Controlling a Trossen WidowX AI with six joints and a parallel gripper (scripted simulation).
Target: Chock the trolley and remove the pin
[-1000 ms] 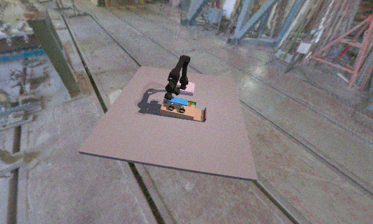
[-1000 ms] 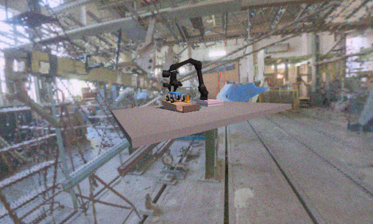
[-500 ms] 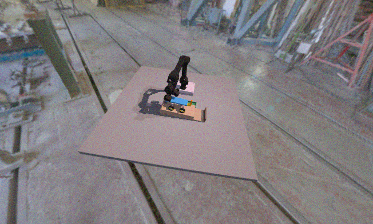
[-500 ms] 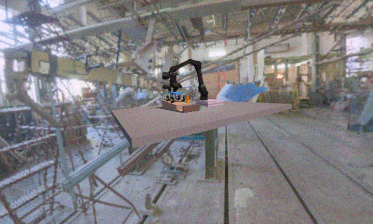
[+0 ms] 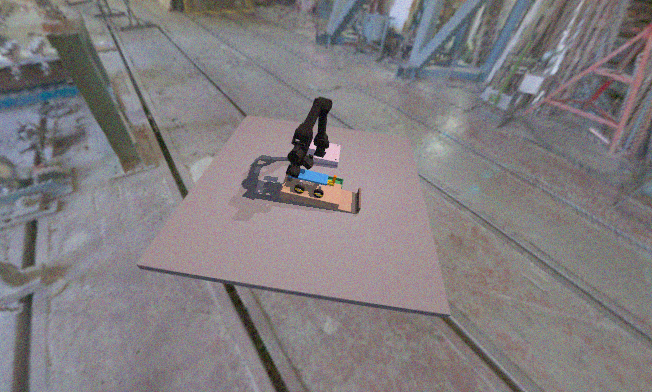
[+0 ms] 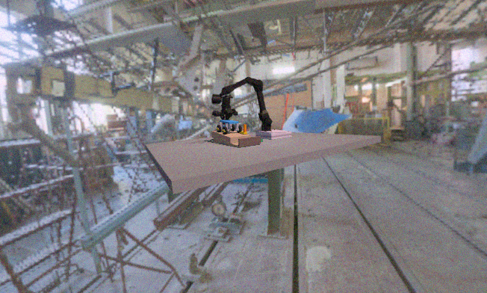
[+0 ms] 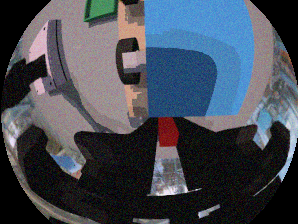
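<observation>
The yellow chock lies 19 cm to the left of my gripper tip, 8 cm behind it and 5 cm below it. Round my gripper tip: red-headed stop pin right at my gripper tip; then raised end stop 37 cm to the left, 10 cm below, 5 cm behind; then blue trolley 11 cm to the left, 2 cm below.
</observation>
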